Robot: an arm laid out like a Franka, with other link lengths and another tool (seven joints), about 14 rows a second.
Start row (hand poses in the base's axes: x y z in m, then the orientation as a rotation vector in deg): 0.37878 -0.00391 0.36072 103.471 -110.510 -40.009
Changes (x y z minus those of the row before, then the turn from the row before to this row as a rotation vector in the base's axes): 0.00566 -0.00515 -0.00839 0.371 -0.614 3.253; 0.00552 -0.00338 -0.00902 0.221 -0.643 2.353; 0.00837 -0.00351 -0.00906 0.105 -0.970 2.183; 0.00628 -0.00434 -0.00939 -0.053 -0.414 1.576; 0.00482 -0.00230 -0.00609 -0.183 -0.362 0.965; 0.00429 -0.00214 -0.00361 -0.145 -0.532 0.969; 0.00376 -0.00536 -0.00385 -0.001 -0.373 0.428; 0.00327 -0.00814 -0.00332 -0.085 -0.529 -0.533; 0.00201 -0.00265 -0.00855 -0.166 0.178 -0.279; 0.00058 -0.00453 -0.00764 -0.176 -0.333 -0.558; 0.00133 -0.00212 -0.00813 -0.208 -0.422 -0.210; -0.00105 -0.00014 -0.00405 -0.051 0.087 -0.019; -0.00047 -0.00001 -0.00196 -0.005 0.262 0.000; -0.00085 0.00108 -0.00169 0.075 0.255 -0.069; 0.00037 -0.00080 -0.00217 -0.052 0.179 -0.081; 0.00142 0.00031 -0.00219 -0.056 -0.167 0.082
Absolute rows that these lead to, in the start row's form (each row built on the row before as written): 0.38444 -0.00906 0.35233 106.814 -107.501 -38.849; 0.38996 -0.01244 0.34331 109.285 -105.398 -37.781; 0.39833 -0.01595 0.33425 111.723 -103.632 -36.357; 0.40461 -0.02029 0.32486 113.187 -102.159 -35.436; 0.40943 -0.02259 0.31877 114.043 -101.308 -34.622; 0.41372 -0.02473 0.31516 115.027 -100.546 -33.691; 0.41748 -0.03009 0.31131 115.588 -100.289 -33.216; 0.42075 -0.03823 0.30799 115.454 -101.179 -32.817; 0.42276 -0.04088 0.29944 115.016 -101.374 -32.900; 0.42334 -0.04541 0.29180 114.674 -102.172 -32.597; 0.42467 -0.04753 0.28367 114.635 -102.636 -32.072; 0.42362 -0.04767 0.27962 114.532 -102.603 -32.105; 0.42315 -0.04768 0.27766 114.365 -102.449 -32.336; 0.42230 -0.04660 0.27597 114.201 -102.379 -32.662; 0.42267 -0.04740 0.27380 113.991 -102.359 -32.796; 0.42409 -0.04709 0.27161 114.123 -102.364 -32.564
